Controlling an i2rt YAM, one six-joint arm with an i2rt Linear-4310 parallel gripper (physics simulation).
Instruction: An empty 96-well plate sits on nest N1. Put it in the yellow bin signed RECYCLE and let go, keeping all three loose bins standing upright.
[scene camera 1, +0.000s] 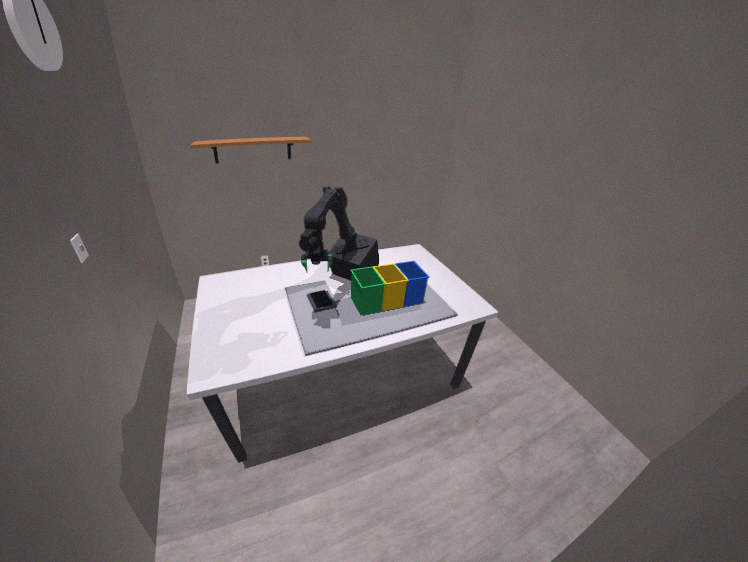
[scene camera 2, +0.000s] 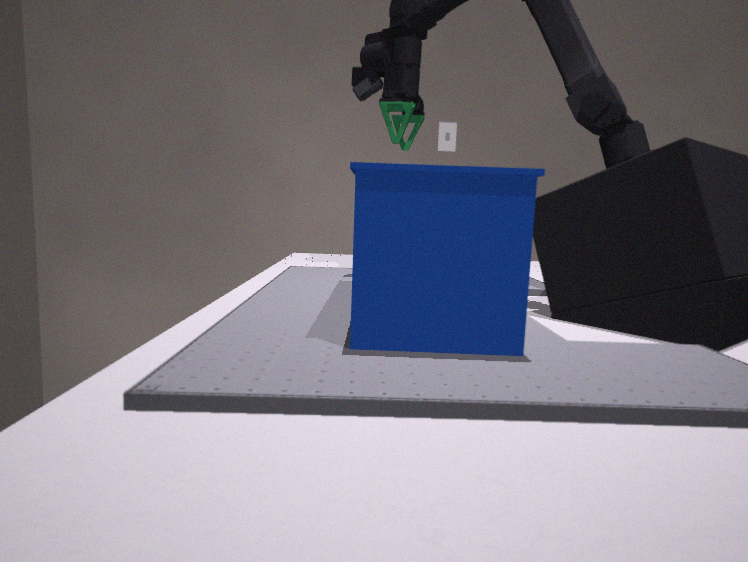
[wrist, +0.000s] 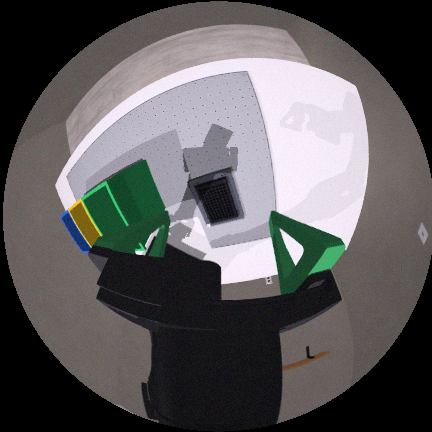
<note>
The pictures show: the gripper, a blue bin, a green bin, a black 96-well plate, a yellow bin and a grey nest.
The gripper is seen too in the wrist view.
</note>
